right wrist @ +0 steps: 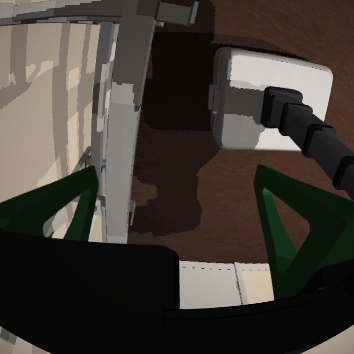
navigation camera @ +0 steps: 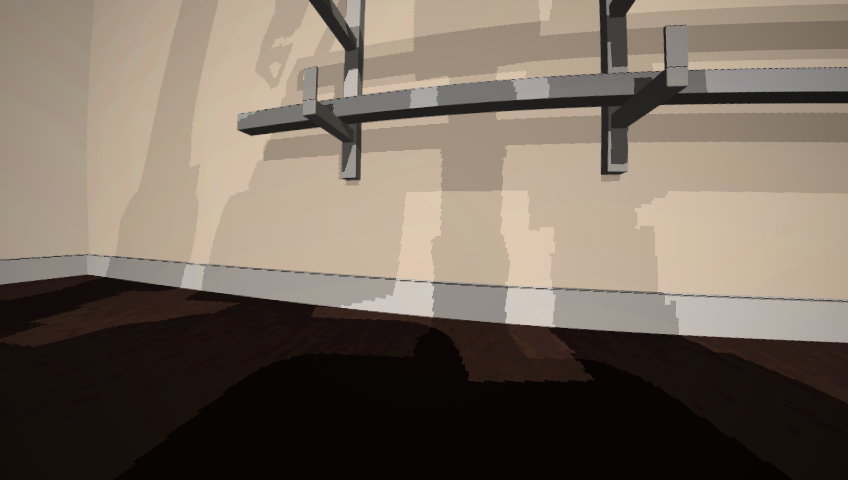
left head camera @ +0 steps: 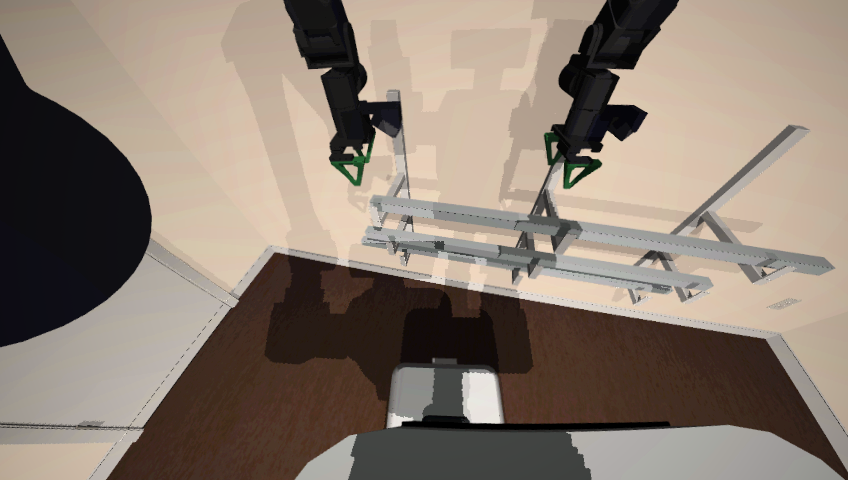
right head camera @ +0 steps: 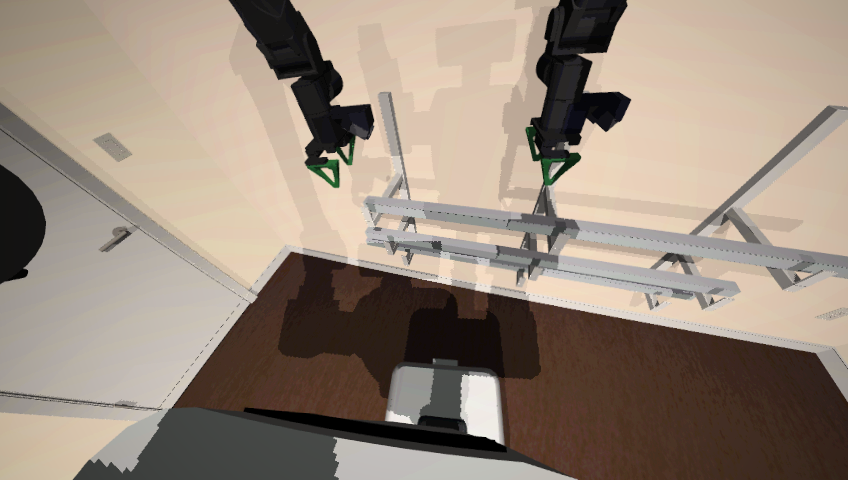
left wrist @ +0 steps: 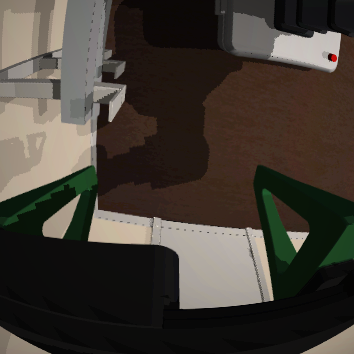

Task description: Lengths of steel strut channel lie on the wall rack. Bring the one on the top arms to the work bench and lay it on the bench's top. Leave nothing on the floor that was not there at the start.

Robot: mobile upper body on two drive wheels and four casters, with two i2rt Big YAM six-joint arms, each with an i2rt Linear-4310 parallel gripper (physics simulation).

Labels:
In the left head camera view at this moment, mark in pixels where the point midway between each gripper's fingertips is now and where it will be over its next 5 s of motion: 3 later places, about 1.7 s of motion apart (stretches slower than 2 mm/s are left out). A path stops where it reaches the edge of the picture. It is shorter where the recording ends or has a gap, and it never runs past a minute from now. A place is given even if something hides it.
My left gripper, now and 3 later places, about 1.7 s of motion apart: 362, 173; 431, 162; 370, 184; 712, 239
My right gripper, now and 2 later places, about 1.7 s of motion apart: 558, 176; 645, 204; 685, 225

